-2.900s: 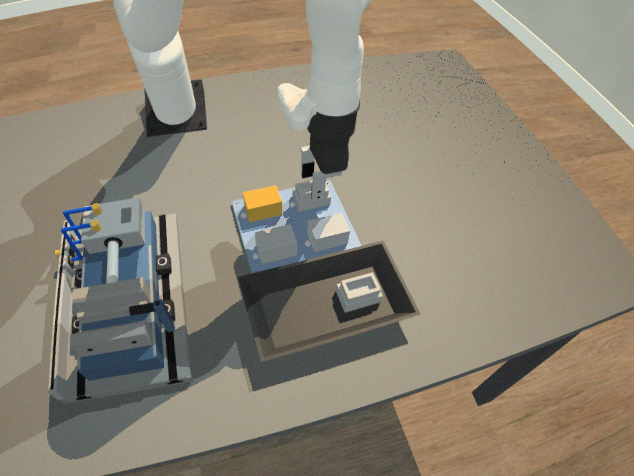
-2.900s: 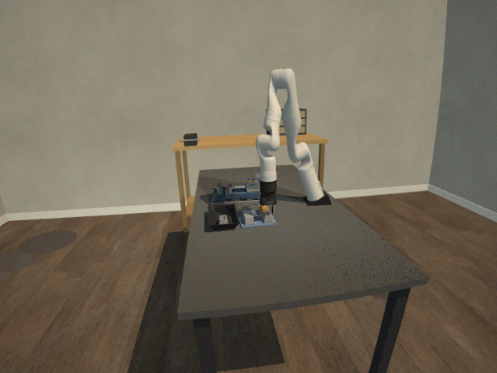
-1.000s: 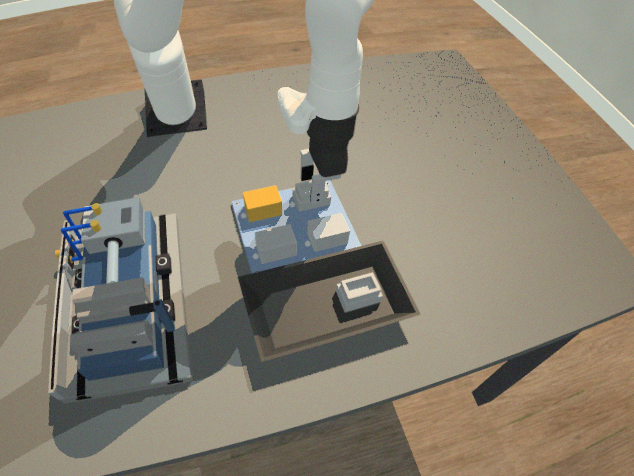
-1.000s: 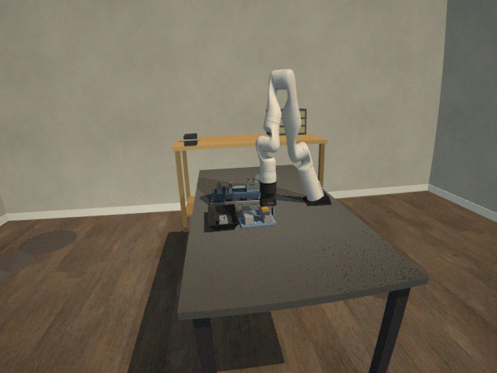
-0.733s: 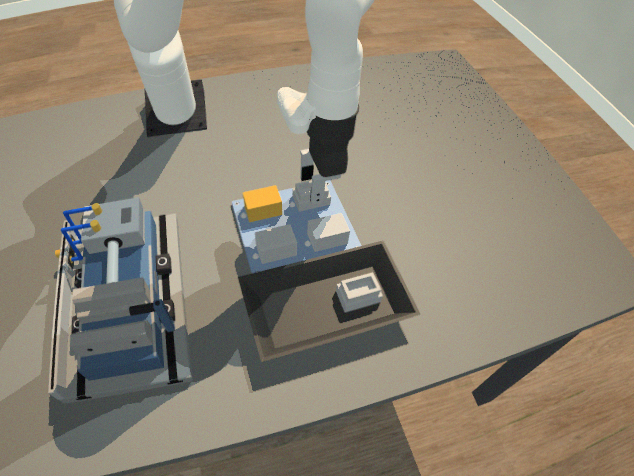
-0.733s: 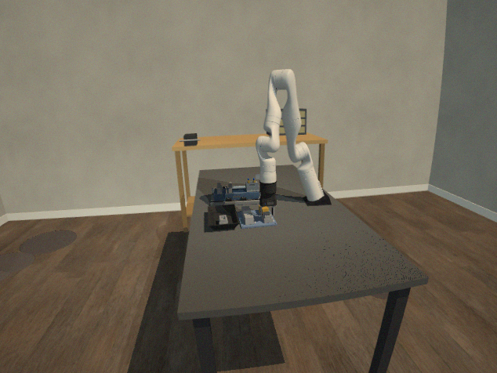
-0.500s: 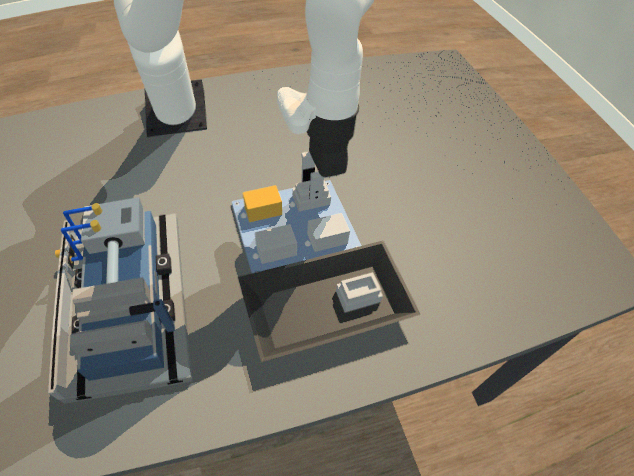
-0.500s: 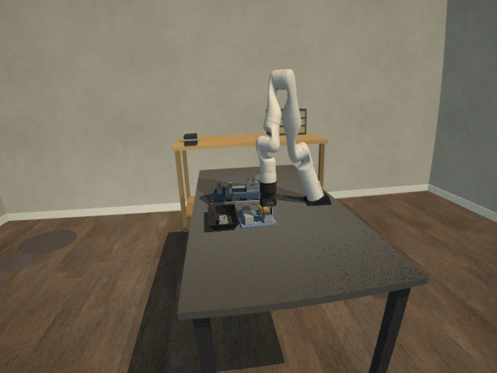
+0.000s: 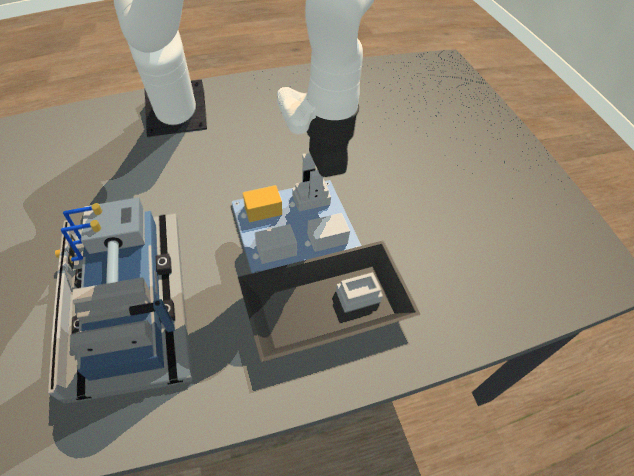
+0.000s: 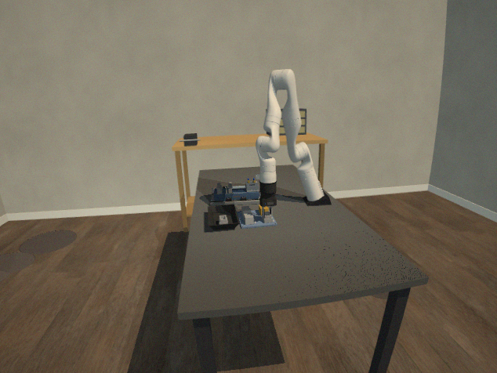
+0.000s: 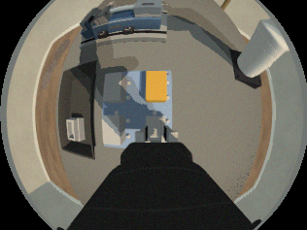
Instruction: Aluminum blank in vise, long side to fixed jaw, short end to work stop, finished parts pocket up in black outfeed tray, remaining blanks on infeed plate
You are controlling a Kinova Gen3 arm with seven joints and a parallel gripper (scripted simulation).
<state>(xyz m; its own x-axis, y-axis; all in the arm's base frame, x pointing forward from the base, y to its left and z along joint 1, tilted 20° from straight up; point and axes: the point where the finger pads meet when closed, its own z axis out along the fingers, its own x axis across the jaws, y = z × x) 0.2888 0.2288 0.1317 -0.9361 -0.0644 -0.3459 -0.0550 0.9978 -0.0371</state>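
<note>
Right now my hand is 9 cm to the left of the yellow brass blank and 3 cm above it. Also, from my hand: plain gray blank 9 cm ahead, 8 cm to the right, 3 cm below; then vise 13 cm ahead, 34 cm to the right, 1 cm below.
</note>
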